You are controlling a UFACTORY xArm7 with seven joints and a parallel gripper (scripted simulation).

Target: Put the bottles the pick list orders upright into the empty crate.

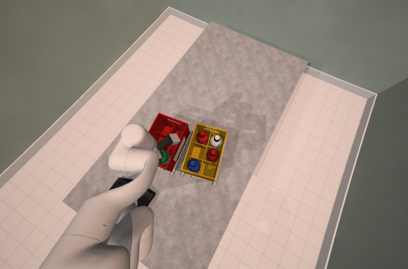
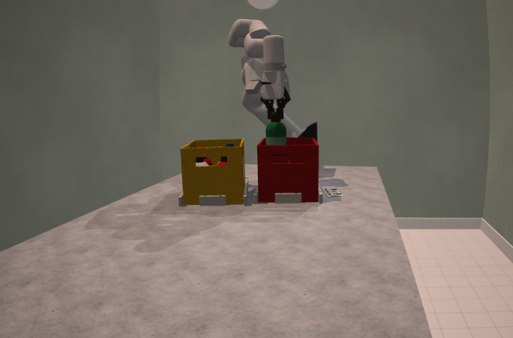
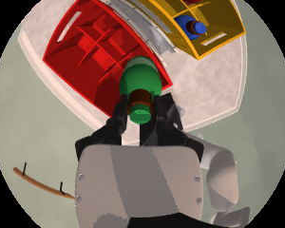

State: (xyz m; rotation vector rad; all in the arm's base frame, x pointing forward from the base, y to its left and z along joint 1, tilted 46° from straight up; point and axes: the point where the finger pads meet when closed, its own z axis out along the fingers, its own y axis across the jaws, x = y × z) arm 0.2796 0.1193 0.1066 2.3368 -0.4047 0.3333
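The green-labelled bottle lies 70 mm below my hand. Round my hand: blue bottle: 80 mm ahead, 150 mm to the right, 180 mm below; then red crate: 70 mm ahead, 70 mm to the left, 180 mm below; then yellow crate: 170 mm ahead, 150 mm to the right, 180 mm below.
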